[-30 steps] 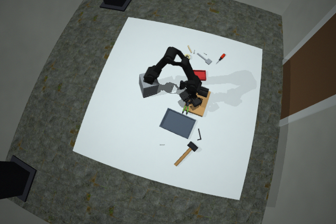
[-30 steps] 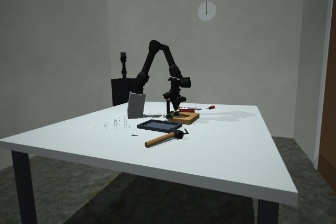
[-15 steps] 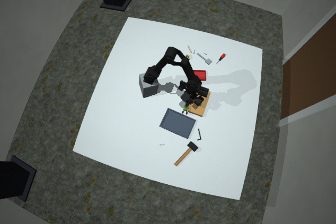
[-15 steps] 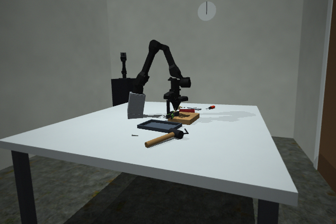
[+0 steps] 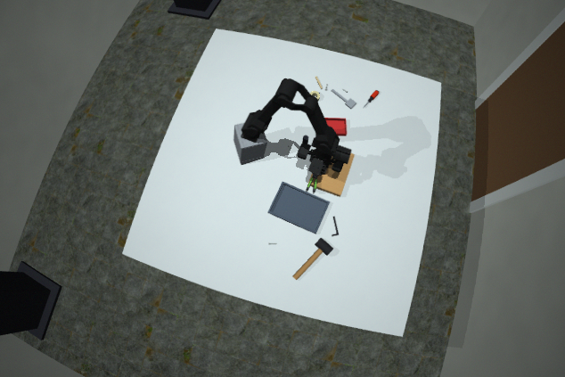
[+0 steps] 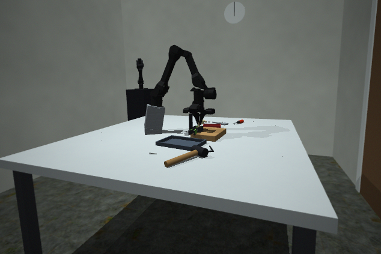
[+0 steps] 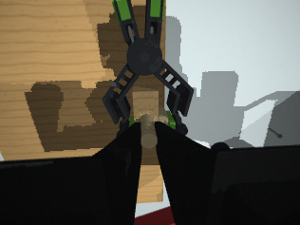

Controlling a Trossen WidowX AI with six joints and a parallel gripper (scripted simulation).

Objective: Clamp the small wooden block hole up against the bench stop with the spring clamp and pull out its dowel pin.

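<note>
The dowel pin is 4 cm below my hand. The rest, counted from my hand: dark tray (2 cm behind, 19 cm to the right, 9 cm below); then wooden board (6 cm ahead, 1 cm to the left, 9 cm below); then small wooden block (6 cm below).
</note>
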